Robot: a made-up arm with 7 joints.
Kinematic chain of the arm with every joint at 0, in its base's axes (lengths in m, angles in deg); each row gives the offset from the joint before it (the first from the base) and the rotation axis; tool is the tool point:
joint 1: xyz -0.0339 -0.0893 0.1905 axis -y
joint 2: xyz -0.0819 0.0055 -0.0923 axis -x
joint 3: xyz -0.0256 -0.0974 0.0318 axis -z
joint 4: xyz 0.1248 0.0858 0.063 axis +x
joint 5: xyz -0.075 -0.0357 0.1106 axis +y
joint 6: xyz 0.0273 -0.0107 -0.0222 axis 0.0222 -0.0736 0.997
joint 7: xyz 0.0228 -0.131 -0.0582 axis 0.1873 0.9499 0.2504
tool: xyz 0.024 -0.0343 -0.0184
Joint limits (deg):
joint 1: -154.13..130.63
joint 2: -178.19..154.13
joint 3: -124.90..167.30
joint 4: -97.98..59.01
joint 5: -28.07..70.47
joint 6: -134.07..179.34
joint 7: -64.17..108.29
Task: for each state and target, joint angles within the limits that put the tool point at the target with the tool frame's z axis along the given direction. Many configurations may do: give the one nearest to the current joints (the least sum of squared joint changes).
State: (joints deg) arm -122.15 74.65 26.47 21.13 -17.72 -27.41 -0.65
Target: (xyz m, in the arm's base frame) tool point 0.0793 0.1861 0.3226 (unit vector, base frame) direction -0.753 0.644 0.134
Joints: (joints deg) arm -102.39 111.59 62.97 -14.91 -24.27 -11.67 -0.78
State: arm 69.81 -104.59 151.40 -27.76 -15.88 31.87 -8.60
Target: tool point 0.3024 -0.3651 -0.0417 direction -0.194 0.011 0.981
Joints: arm 88.58 -99.76 150.37 -55.10 -28.07 2.23 -51.87
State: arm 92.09 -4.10 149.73 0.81 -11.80 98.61 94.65
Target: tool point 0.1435 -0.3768 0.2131 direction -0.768 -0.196 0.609
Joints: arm 119.24 -23.61 118.66 6.08 24.02 117.36 91.10
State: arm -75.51 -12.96 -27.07 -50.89 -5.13 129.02 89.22
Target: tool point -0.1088 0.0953 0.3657 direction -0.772 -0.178 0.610
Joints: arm -58.46 -3.71 -71.23 -50.74 -20.65 111.55 63.58
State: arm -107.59 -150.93 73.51 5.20 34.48 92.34 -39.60
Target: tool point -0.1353 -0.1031 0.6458 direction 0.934 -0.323 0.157
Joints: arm -154.13 -106.63 118.78 38.13 14.30 102.60 -32.61
